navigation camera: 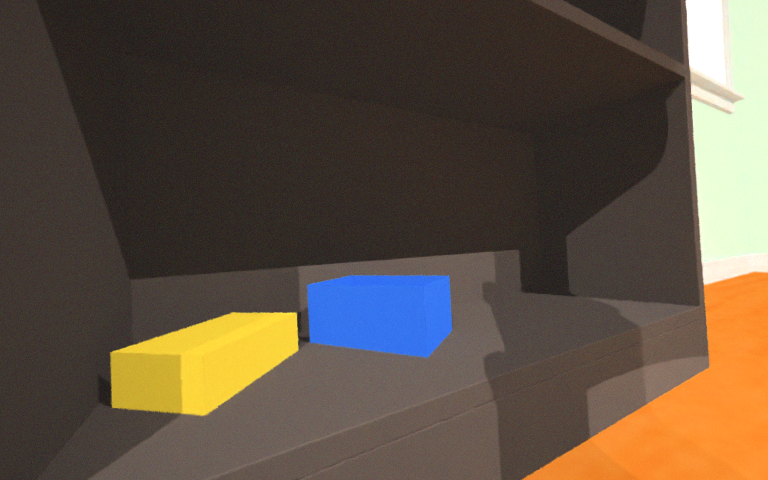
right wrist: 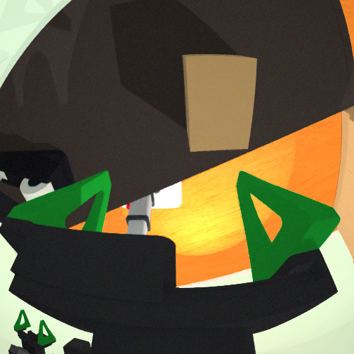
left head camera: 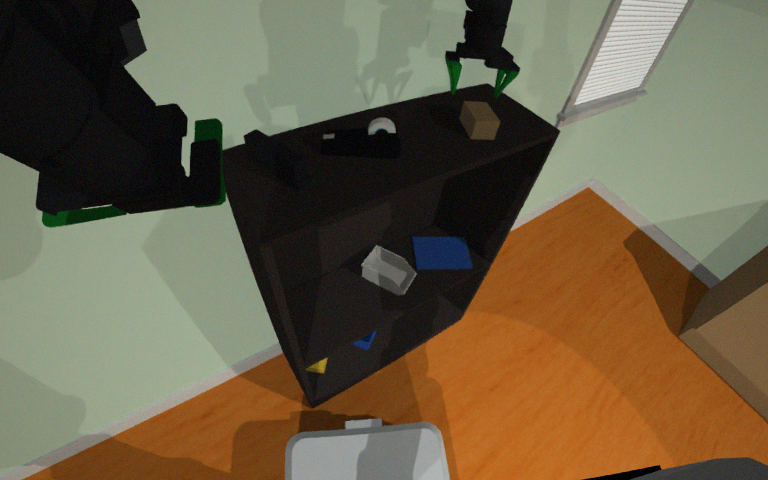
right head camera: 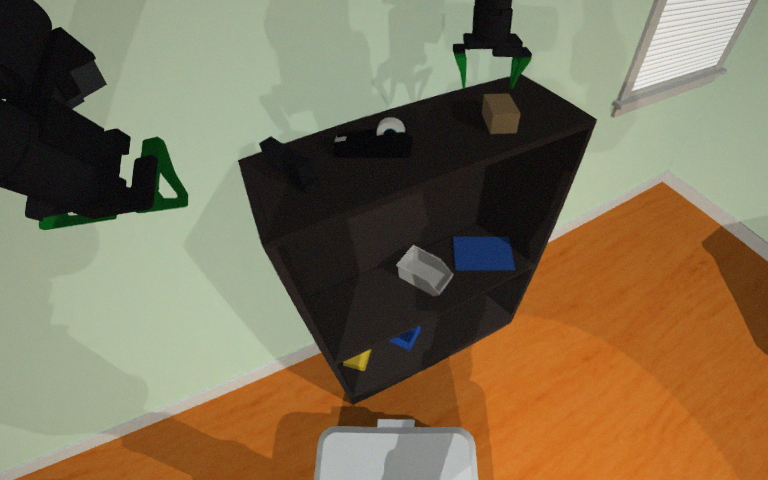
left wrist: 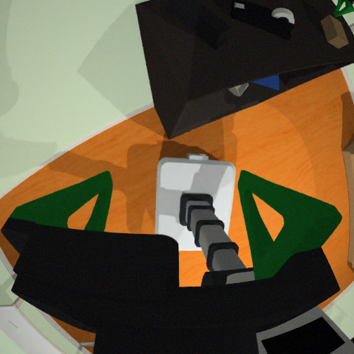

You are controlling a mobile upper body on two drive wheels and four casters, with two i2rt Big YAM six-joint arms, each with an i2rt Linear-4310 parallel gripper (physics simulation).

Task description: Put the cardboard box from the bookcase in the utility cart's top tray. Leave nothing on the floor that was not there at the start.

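Places are measured from the left arm's base along level axes (x right, y ahead, z up), in metres.
Pixels of known places: left gripper, fingertip midpoint: [left head camera: 173, 201] [right head camera: 150, 207]; right gripper, fingertip midpoint: [left head camera: 474, 95] [right head camera: 487, 87].
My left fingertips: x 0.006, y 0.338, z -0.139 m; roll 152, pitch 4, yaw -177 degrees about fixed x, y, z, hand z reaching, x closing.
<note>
Ahead of a thing's pixels: the offset from my left fingertips to its top centre. "spot": to the spot under its first point.
A small tan cardboard box @(dx +0.491, dy +0.461, dz -0.160 m) [left head camera: 480, 120] [right head camera: 501, 113] [left wrist: 334, 31] [right wrist: 220, 102] stands on the top of the dark bookcase @(spot: dx +0.182, dy +0.251, dz -0.210 m) [left head camera: 351, 186] [right head camera: 368, 189] [left wrist: 170, 60] [right wrist: 150, 140], near its right end. My right gripper [left head camera: 474, 93] [right head camera: 488, 87] [right wrist: 173, 177] is open and empty, above the bookcase top and behind the box in the head views; the box lies beyond the fingers in the right wrist view. My left gripper [left wrist: 175, 177] is open and empty, off the bookcase's left end in the head views. The utility cart does not show clearly in any view.
A black tape dispenser @(dx +0.207, dy +0.374, dz -0.140 m) [left head camera: 360, 143] [right head camera: 372, 143] and another dark object @(dx +0.042, dy +0.304, dz -0.156 m) [left head camera: 277, 158] stand on the bookcase top. A grey bin @(spot: dx +0.330, dy +0.449, dz -0.774 m) [left head camera: 388, 270] and a blue item @(dx +0.542, dy +0.525, dz -0.778 m) [left head camera: 441, 253] lie on the middle shelf. Yellow @(dx +0.057, dy +0.308, dz -1.125 m) [navigation camera: 243, 362] and blue @(dx +0.221, dy +0.402, dz -1.095 m) [navigation camera: 368, 316] bins stand on the lowest shelf. A larger tan box [left head camera: 736, 333] stands at right.
</note>
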